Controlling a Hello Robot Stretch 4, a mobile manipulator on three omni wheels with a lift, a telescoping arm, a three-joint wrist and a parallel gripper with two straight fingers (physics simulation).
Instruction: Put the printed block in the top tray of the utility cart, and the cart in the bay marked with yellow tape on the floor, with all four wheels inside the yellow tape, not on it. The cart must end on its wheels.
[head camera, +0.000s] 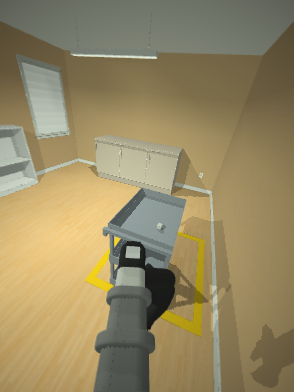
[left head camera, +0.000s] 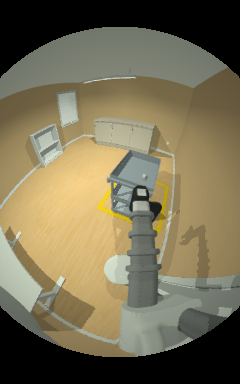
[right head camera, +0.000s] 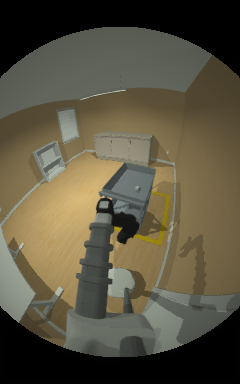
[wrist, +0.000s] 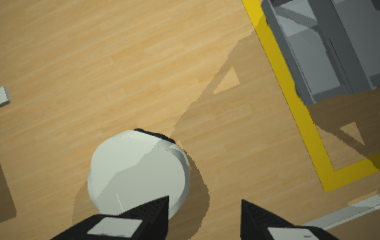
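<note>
The grey utility cart (head camera: 137, 212) (left head camera: 135, 167) (right head camera: 125, 181) (wrist: 320, 55) stands upright on its wheels over the yellow tape bay (head camera: 200, 280) (left head camera: 165, 200) (right head camera: 165, 215) (wrist: 285, 90). The small whitish printed block (head camera: 160, 226) (left head camera: 144, 176) (right head camera: 137, 188) lies in its top tray. In the wrist view the cart's near side is close to the inner edge of one tape strip; its wheels barely show, and whether they touch the tape cannot be told. My gripper (wrist: 204, 215) is open and empty, pointing down; in the head views the black hand overlaps the cart's near side.
The robot's round whitish base (left head camera: 119, 269) (right head camera: 121, 282) (wrist: 135, 172) is beside the bay. A wall with a white baseboard (head camera: 215, 300) runs along the right side. A beige cabinet (head camera: 135, 162) stands behind the cart, and a white shelf unit (left head camera: 35, 145) stands at the left.
</note>
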